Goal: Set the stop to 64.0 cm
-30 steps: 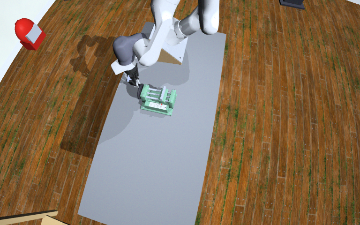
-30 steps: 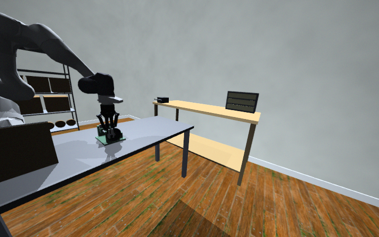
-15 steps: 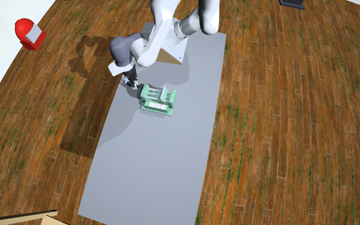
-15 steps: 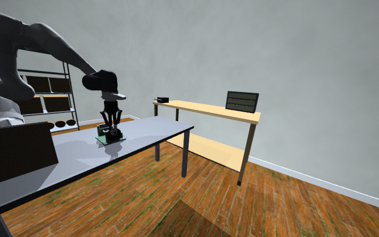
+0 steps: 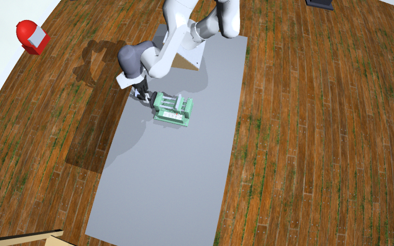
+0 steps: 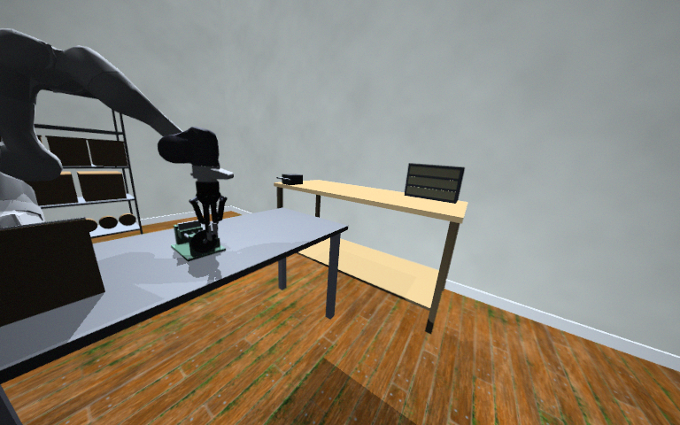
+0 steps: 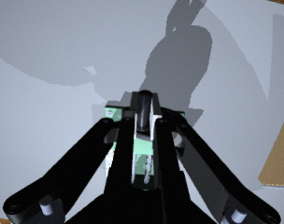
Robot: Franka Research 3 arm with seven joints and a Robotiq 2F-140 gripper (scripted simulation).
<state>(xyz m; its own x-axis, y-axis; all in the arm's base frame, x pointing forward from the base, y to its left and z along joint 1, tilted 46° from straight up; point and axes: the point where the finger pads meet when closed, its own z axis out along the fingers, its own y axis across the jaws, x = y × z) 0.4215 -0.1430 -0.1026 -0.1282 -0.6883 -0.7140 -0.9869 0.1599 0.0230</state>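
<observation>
The dark handwheel is 2 cm to the left of my hand and 2 cm below it. Also, from my hand: stop carriage: 18 cm to the left, 3 cm below, 2 cm ahead.
</observation>
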